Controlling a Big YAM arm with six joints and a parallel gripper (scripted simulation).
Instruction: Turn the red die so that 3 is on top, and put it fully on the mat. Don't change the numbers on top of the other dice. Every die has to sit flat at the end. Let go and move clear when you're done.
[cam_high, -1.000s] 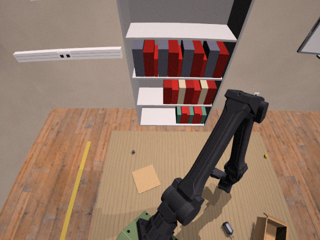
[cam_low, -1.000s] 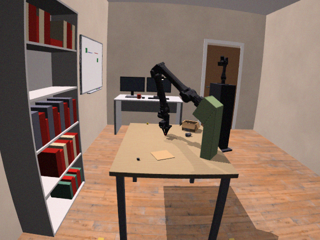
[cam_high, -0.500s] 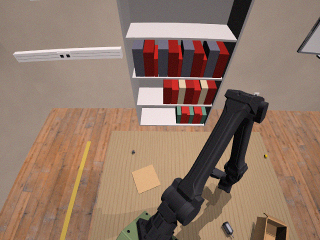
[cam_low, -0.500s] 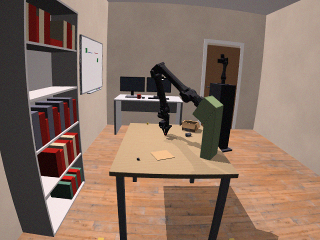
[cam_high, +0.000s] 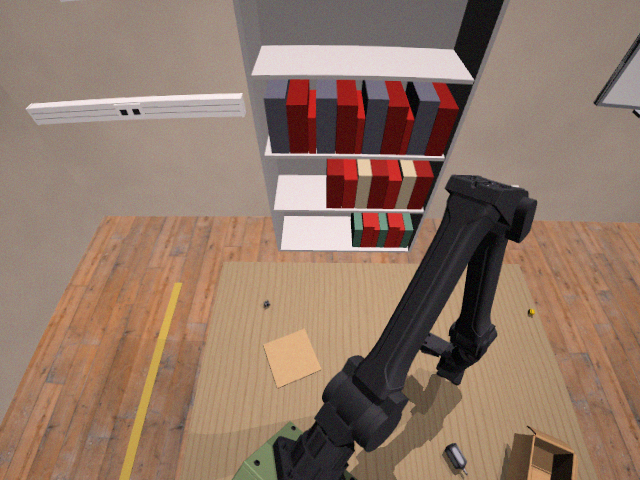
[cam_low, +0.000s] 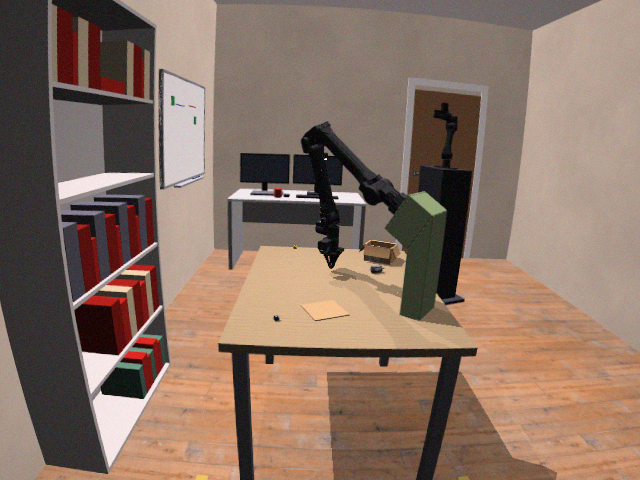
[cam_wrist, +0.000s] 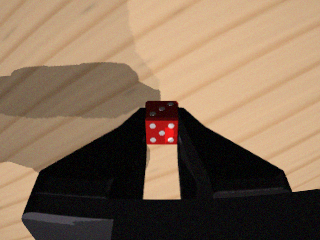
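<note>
The tan square mat lies 41 cm to the left of my hand, 20 cm ahead of it and 2 cm below it. The rest, counted from my hand: red die 1 cm below; cardboard box 33 cm behind, 10 cm to the right, 2 cm above; dark object 22 cm behind, 8 cm to the left, 1 cm below.
</note>
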